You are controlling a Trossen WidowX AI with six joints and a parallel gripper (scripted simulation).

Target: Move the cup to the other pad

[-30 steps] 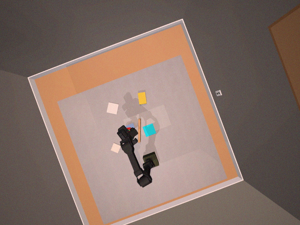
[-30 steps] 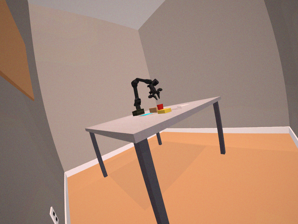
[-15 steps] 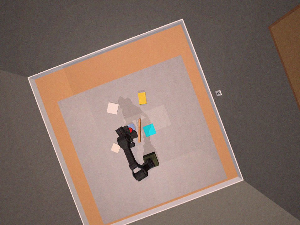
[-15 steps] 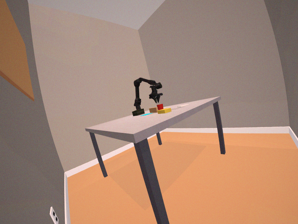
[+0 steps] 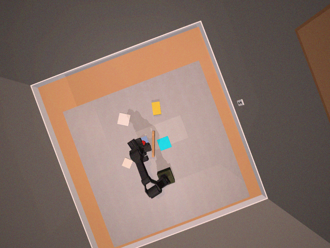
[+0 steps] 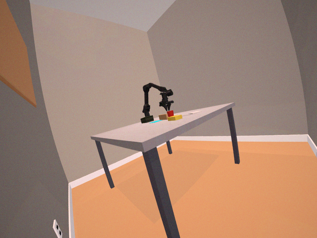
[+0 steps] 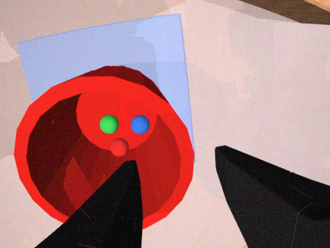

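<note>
Now: gripper tip 30 mm short of the red cup and 40 mm above it. From my gripper tip the other things lie so: cyan pad 40 mm behind, 180 mm to the right, 90 mm below; pale blue pad 30 mm ahead, 90 mm below.
</note>
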